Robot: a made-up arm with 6 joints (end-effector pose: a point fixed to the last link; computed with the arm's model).
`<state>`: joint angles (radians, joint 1 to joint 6).
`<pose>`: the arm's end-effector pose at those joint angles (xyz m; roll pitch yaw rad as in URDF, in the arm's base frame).
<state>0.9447 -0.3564 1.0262 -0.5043 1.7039 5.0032</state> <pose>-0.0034 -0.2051 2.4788 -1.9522 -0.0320 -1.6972</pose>
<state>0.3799 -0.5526 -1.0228 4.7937 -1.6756 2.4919</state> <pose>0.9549 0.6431 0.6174 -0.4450 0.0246 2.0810</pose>
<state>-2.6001 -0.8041 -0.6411 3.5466 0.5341 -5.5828</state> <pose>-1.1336 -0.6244 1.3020 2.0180 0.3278 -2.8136</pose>
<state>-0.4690 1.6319 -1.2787 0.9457 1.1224 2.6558</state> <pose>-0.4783 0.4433 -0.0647 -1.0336 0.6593 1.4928</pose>
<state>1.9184 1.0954 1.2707 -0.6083 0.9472 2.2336</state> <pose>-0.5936 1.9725 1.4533 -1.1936 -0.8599 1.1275</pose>
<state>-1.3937 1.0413 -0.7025 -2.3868 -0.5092 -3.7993</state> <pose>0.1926 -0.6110 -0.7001 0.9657 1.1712 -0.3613</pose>
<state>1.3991 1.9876 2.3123 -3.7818 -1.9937 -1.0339</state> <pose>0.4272 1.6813 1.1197 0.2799 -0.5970 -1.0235</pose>
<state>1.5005 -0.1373 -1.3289 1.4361 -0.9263 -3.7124</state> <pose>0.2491 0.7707 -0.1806 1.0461 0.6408 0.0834</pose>
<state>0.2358 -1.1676 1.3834 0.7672 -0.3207 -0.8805</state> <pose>-1.6583 -0.4536 1.5917 3.0483 -0.7994 -2.5865</pose>
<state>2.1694 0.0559 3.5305 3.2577 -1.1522 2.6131</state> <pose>0.5621 -0.8701 0.2974 2.7474 1.4330 -1.8522</pose>
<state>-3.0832 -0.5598 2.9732 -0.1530 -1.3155 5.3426</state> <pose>1.4448 0.0482 0.5811 -1.9703 -0.9069 -0.1833</pose>
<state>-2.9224 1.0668 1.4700 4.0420 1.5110 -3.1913</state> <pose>-1.8800 -0.2222 1.4281 -0.9875 0.5788 2.1543</pose>
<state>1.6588 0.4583 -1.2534 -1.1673 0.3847 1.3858</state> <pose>0.0489 0.4089 -0.4904 -1.7689 1.2180 0.1335</pose>
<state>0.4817 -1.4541 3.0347 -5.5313 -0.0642 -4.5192</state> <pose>-0.4964 -0.2717 -0.9191 0.7835 1.2968 -2.4971</pose>
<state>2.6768 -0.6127 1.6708 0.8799 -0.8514 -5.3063</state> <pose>1.1208 -0.4029 2.1489 0.0650 -0.9475 0.9889</pose>
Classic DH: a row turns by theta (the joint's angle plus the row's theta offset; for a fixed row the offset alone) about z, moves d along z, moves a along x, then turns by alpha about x. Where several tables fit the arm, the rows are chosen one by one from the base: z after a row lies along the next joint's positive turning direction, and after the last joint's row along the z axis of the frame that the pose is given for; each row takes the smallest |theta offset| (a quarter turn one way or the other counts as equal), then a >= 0, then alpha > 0; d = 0 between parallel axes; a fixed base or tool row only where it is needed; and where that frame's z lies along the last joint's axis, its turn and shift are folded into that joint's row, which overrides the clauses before.
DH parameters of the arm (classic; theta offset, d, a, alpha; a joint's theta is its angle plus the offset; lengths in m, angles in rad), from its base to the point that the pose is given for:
joint 1: 0 0.6033 0.1654 -1.5708
joint 2: -1.5708 0 0.5486 3.1416
joint 3: 0 0 0.1815 -1.5708
joint 4: 0 -1.3433 0 1.5708
joint 5: 0 0 0 -1.5708
joint 6: 1.5708 -0.2453 0 1.5708
tool (fixed): -1.5708 0 0 0

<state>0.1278 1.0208 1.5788 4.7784 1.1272 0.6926</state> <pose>1.7719 0.0048 1.8234 1.3707 -0.2815 -1.0895</pose>
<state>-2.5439 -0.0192 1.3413 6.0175 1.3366 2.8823</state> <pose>-0.0720 0.0267 2.6071 0.1988 -0.4366 0.8834</pose>
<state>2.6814 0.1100 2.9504 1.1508 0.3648 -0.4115</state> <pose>1.1655 -0.6669 1.4077 2.4763 -0.1387 -0.7953</pose>
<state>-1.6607 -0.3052 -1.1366 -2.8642 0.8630 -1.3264</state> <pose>-0.1420 -1.0062 0.0177 2.2481 1.3370 2.5966</pose>
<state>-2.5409 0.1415 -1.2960 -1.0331 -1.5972 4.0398</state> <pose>-0.2735 -0.4427 -0.1711 -1.0127 0.0419 -0.4333</pose>
